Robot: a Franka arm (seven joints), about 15 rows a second.
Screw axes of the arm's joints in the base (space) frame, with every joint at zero. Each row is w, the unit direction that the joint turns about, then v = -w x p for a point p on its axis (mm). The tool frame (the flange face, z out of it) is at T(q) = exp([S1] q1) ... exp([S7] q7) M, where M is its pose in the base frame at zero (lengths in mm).
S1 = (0, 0, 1, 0, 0, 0)
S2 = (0, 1, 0, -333, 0, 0)
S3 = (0, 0, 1, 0, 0, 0)
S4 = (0, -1, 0, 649, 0, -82.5)
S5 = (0, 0, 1, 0, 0, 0)
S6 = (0, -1, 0, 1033, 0, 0)
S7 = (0, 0, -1, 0, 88, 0)
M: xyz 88 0 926 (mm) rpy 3.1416 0 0 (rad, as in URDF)
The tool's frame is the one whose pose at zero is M.
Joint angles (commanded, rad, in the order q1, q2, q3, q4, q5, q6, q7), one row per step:
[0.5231, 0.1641, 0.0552, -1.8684, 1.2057, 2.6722, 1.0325]
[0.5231, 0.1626, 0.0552, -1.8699, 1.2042, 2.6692, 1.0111]
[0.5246, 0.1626, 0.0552, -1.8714, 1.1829, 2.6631, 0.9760]
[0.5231, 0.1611, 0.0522, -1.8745, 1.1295, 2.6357, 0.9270]
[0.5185, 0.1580, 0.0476, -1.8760, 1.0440, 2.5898, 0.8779]
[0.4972, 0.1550, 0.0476, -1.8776, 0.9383, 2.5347, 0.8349]
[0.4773, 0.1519, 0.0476, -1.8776, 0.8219, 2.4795, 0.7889]
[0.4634, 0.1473, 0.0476, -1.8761, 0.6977, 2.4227, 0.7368]
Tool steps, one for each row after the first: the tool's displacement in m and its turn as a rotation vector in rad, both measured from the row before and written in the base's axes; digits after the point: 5 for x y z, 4 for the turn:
[-0.00057, 0.00012, 0.00007, -0.0087, -0.0154, 0.0147]
[-0.00099, 0.00170, -0.00058, -0.0287, -0.0325, 0.0352]
[-0.00086, 0.00092, -0.00107, -0.0550, -0.0467, 0.0695]
[-0.00084, 0.00033, -0.00031, -0.0758, -0.0521, 0.0947]
[0.00207, -0.00617, -0.00174, -0.0898, -0.0460, 0.0948]
[0.00136, -0.00639, -0.00192, -0.1007, -0.0477, 0.1021]
[-0.00092, -0.00440, -0.00142, -0.1099, -0.0495, 0.1153]

